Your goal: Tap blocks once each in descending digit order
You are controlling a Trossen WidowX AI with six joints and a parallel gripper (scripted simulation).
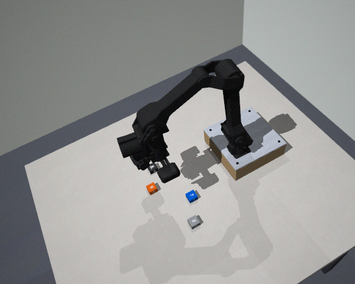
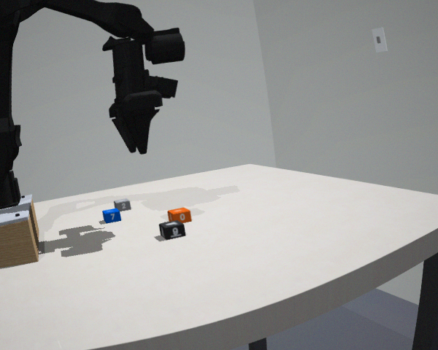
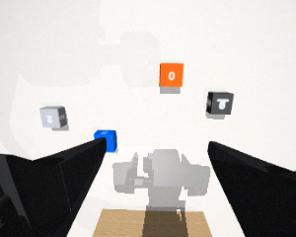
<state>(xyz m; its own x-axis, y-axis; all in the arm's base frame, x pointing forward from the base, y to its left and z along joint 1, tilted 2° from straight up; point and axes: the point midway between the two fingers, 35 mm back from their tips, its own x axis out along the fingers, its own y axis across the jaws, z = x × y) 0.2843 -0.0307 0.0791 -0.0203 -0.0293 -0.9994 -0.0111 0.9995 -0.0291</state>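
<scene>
The black block marked 9 is 2 cm ahead of my gripper tip, 10 cm to the right of it and 12 cm below it. From my gripper tip the other things lie so: blue block marked 7: 6 cm behind, 8 cm to the left, 12 cm below; then grey block marked 2: 2 cm behind, 17 cm to the left, 12 cm below; then orange block marked 0: 5 cm ahead, 2 cm to the right, 12 cm below.
</scene>
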